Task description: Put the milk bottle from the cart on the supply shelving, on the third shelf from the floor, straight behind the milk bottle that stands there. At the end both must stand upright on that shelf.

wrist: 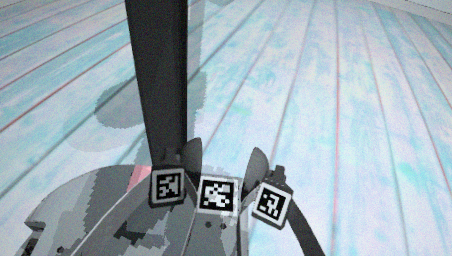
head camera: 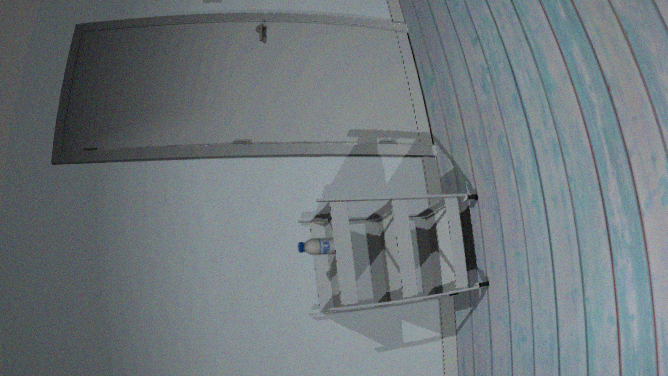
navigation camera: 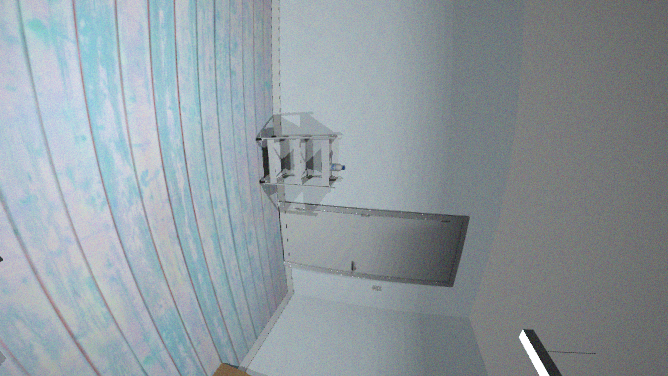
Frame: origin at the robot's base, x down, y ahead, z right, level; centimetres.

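Seen in the pictures: gripper, fingertip midpoint: (wrist: 224, 161).
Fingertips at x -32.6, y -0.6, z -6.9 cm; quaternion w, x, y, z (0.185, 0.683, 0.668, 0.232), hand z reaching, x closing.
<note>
A point is followed by its place in that frame.
The milk bottle (head camera: 318, 246) {x -78.0, y 175.4, z 88.5 cm} (navigation camera: 338, 167) {x -80.0, y 175.7, z 88.5 cm}, white with a blue cap and blue lettering, stands upright on the top of the pale grey cart (head camera: 344, 260) {x -69.7, y 172.6, z 80.3 cm} (navigation camera: 325, 160) {x -69.7, y 172.6, z 80.5 cm}. Both pictures are turned sideways, so the bottle's cap points left in the head view and right in the navigation view. The cart stands some way off, against the wall. My gripper (wrist: 224, 161) {x -32.6, y -0.6, z -6.9 cm} is open and empty in the wrist view, with its two dark fingertips apart over my base, far from the bottle. The supply shelving and its milk bottle do not show.
A closed grey door (head camera: 200, 90) {x -124.6, y 178.7, z 178.9 cm} (navigation camera: 380, 245) {x -121.0, y 177.1, z 183.6 cm} is in the wall beside the cart. My black mast (wrist: 162, 75) {x -36.6, y -6.2, z -11.6 cm} rises beside the gripper, above my grey base (wrist: 120, 192) {x -16.0, y -14.0, z -11.7 cm}. A brown object (navigation camera: 230, 370) {x -11.9, y 25.1, z 204.9 cm} shows at the navigation view's bottom edge. The floor (head camera: 550, 175) {x -0.1, y 114.2, z 79.0 cm} has pastel planks.
</note>
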